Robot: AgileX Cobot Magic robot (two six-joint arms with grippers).
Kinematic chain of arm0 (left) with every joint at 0, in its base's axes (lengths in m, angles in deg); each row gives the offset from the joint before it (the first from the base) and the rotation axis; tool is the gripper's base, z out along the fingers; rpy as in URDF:
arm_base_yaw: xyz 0 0 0.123 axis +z
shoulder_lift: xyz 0 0 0 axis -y
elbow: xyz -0.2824 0 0.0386 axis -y
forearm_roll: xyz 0.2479 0 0.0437 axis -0.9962 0 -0.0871
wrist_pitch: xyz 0 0 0 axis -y
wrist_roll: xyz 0.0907 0 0.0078 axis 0.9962 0 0.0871
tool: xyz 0 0 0 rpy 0 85 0
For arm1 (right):
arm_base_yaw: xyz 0 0 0.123 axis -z
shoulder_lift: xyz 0 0 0 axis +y
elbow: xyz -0.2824 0 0.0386 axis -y
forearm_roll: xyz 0.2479 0 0.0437 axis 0.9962 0 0.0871
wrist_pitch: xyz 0 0 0 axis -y
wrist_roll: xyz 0.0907 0 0.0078 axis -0.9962 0 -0.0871
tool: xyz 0 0 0 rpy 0 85 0
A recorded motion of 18 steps. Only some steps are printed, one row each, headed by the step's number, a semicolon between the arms.
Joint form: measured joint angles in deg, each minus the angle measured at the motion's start. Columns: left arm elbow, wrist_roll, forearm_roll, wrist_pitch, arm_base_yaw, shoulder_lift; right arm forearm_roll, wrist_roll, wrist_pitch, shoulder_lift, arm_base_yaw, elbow.
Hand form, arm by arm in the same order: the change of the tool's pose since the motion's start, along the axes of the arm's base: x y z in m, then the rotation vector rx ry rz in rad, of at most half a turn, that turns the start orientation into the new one. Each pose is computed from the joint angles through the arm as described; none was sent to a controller.
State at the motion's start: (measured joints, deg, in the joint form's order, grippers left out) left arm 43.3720 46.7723 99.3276 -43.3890 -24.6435 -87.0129; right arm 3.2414 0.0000 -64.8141 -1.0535 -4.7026 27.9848
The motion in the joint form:
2: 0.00 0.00 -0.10 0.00 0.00 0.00; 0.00 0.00 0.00 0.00 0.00 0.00
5: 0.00 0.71 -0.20 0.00 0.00 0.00; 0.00 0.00 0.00 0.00 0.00 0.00
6: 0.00 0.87 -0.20 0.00 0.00 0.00; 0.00 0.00 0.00 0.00 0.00 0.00
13: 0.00 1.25 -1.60 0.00 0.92 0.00; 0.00 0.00 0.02 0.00 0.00 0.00
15: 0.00 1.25 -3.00 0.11 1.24 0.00; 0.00 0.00 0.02 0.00 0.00 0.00
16: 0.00 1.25 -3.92 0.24 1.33 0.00; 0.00 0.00 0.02 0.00 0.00 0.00
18: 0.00 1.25 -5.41 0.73 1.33 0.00; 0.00 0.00 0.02 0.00 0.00 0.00
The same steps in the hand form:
2: -0.0001 0.0000 -0.0001 0.0012 -0.0006 -0.0011; 0.0000 0.0000 0.0000 0.0000 0.0000 0.0000
5: -0.0001 0.0000 -0.0002 0.0061 -0.0121 -0.0067; 0.0000 0.0000 0.0000 0.0000 0.0000 0.0000
6: -0.0001 0.0000 -0.0002 0.0070 -0.0145 -0.0078; 0.0000 0.0000 0.0000 0.0000 0.0000 0.0000
13: 0.0017 0.0041 -0.0014 0.0264 -0.0281 -0.0095; 0.0000 0.0000 0.0000 0.0000 -0.0003 0.0000
15: 0.0019 0.0057 -0.0026 0.0450 -0.0360 -0.0179; 0.0000 0.0000 0.0000 0.0000 -0.0003 0.0000
16: 0.0017 0.0063 -0.0035 0.0578 -0.0414 -0.0247; 0.0000 0.0000 0.0000 0.0000 -0.0003 0.0000
18: 0.0013 0.0070 -0.0051 0.0815 -0.0509 -0.0345; 0.0000 0.0000 0.0000 0.0000 -0.0003 0.0000

